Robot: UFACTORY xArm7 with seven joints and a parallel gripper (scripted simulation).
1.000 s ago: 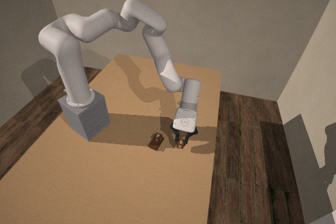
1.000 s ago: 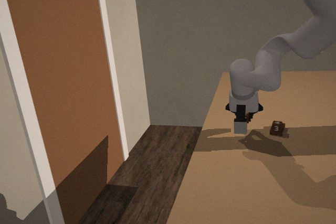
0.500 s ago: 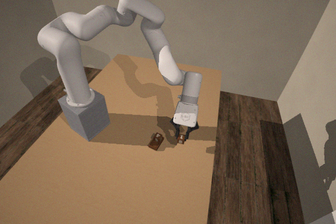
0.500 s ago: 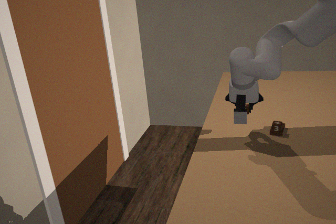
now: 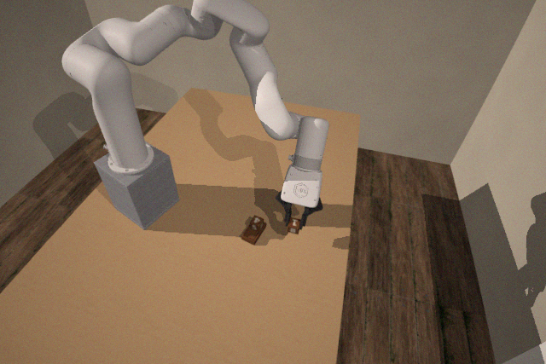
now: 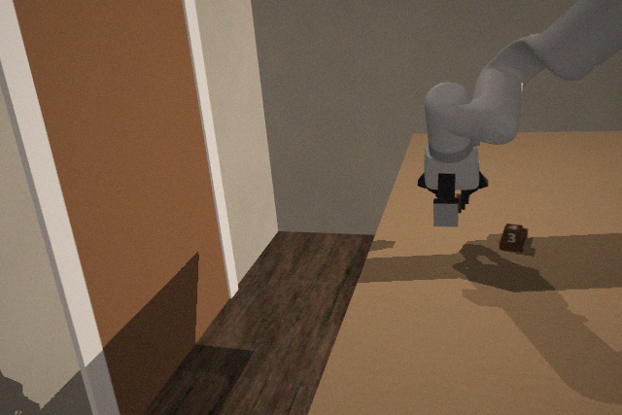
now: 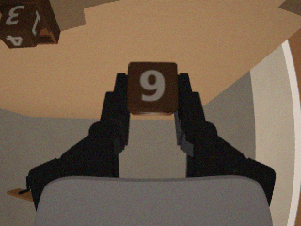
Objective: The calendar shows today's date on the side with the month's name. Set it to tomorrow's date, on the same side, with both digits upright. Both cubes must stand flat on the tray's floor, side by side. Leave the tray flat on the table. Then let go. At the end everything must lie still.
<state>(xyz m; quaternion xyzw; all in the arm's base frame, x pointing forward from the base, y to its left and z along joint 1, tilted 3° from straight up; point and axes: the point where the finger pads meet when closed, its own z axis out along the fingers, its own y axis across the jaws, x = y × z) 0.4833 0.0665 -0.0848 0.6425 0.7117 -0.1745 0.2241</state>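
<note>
Now: the digit cube 20 mm below my hand and 10 mm to the right of it. The rest, counted from my hand: brown calendar tray: 120 mm behind, 90 mm below, 20 mm to the right.
</note>
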